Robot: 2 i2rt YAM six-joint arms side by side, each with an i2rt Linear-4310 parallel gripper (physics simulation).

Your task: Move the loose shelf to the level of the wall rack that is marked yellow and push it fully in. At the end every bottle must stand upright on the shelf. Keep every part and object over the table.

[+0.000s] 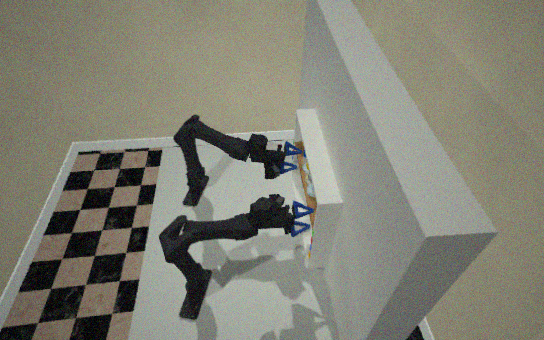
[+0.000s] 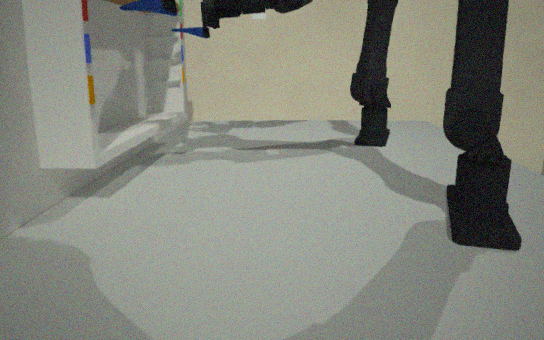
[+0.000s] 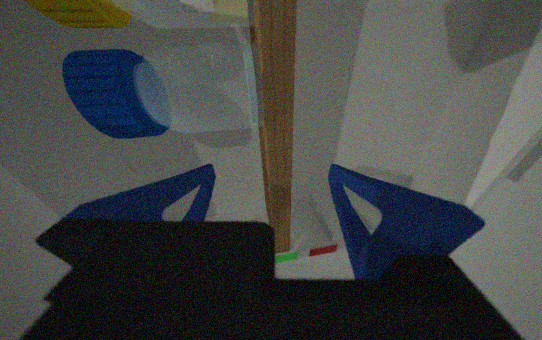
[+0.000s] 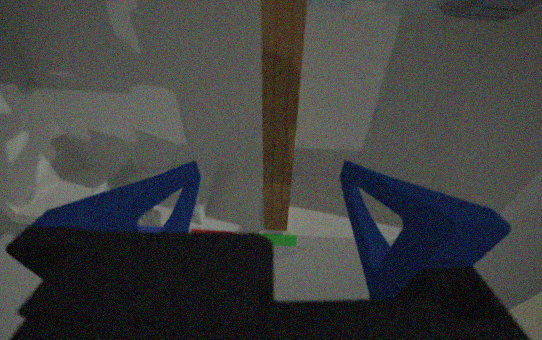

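Observation:
The wooden loose shelf (image 1: 303, 176) (image 2: 112, 1) (image 3: 277, 100) (image 4: 282, 100) is in the upper part of the white wall rack (image 1: 327, 230) (image 2: 60, 100), its end by the green mark (image 3: 286, 257) (image 4: 282, 240). The yellow mark (image 2: 91, 90) is the lowest of the coloured marks showing. A blue-capped bottle (image 3: 100, 92) and a yellow-capped bottle (image 3: 80, 12) stand upright on it; a dark cap (image 4: 490, 7) shows too. My left gripper (image 1: 300, 159) (image 3: 271, 170) and right gripper (image 1: 311, 219) (image 4: 270, 165) are open and empty, with fingers either side of the shelf's front edge line. Contact is not visible.
The rack hangs on a big grey wall (image 1: 365, 150). Its red mark (image 2: 85, 10) (image 3: 323, 250) and blue mark (image 2: 88, 48) lie between green and yellow. A checkered area (image 1: 95, 240) lies behind the arm bases. Both arms reach side by side over the white table (image 2: 240, 225).

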